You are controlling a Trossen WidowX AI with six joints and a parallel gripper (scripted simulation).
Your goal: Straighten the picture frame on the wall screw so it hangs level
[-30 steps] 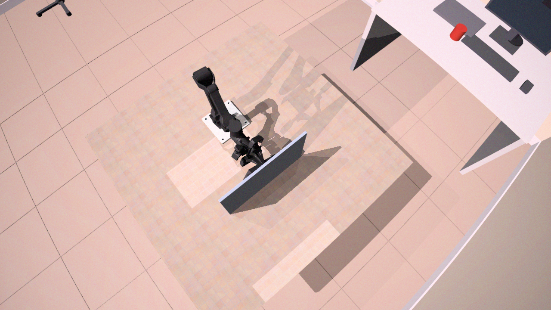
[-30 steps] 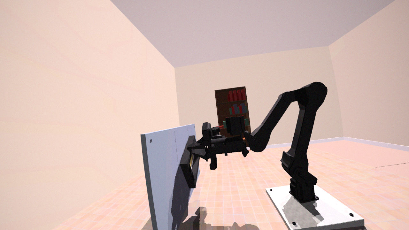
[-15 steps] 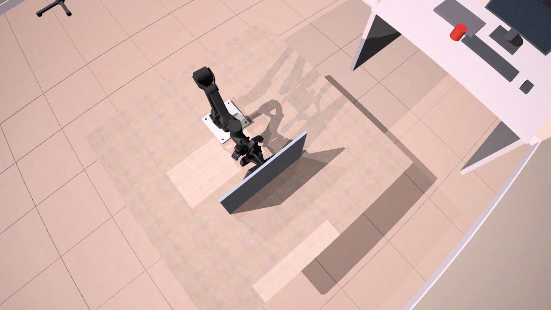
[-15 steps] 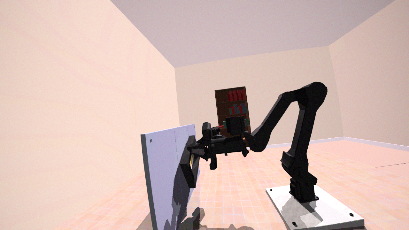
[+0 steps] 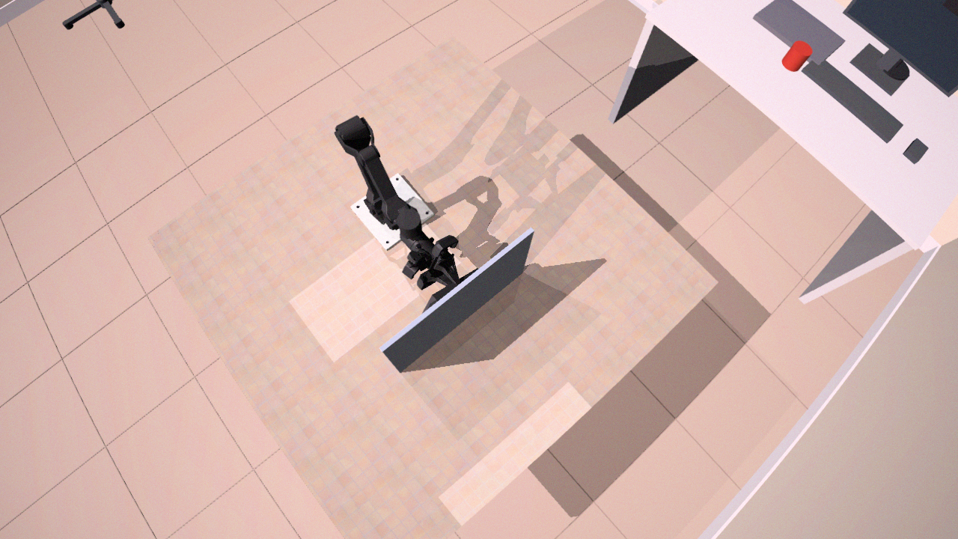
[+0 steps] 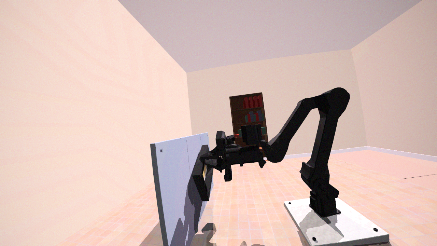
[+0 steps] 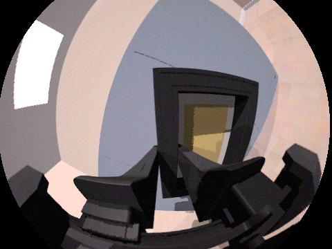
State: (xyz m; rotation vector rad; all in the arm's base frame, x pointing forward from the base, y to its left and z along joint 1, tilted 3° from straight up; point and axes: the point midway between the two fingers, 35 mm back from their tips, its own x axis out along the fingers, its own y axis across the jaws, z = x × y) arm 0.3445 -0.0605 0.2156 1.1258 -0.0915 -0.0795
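The picture frame lies 2 cm to the right of my gripper tip and 5 cm below it. Round my gripper tip: wall panel (2 cm ahead, 1 cm to the right, 6 cm below).
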